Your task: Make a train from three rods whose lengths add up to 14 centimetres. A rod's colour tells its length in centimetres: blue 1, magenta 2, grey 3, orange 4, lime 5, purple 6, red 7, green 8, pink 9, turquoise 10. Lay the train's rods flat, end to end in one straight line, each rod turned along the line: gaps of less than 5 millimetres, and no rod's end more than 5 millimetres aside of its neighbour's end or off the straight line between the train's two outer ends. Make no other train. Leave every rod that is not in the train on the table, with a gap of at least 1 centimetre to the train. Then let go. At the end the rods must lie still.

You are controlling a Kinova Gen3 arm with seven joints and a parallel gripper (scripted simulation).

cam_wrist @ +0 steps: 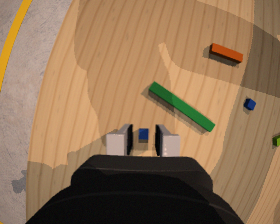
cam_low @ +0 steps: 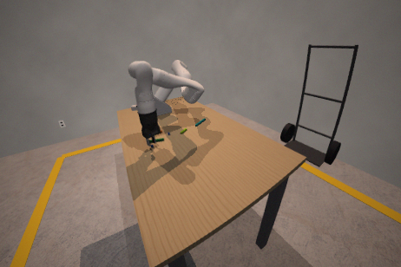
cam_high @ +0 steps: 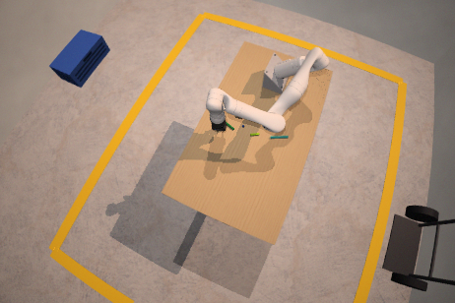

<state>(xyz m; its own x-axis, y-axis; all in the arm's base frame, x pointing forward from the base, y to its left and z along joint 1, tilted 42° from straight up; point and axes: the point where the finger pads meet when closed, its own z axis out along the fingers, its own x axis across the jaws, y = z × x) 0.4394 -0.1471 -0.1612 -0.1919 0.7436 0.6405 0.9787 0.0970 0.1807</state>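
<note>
The green rod is 4 cm behind my hand, 3 cm to the left of it and 3 cm below it. The rest, counted from my hand: orange rod 11 cm behind, 7 cm to the left, 3 cm below; then lime rod 3 cm behind, 19 cm to the left, 3 cm below; then turquoise rod 6 cm behind, 33 cm to the left, 3 cm below.
</note>
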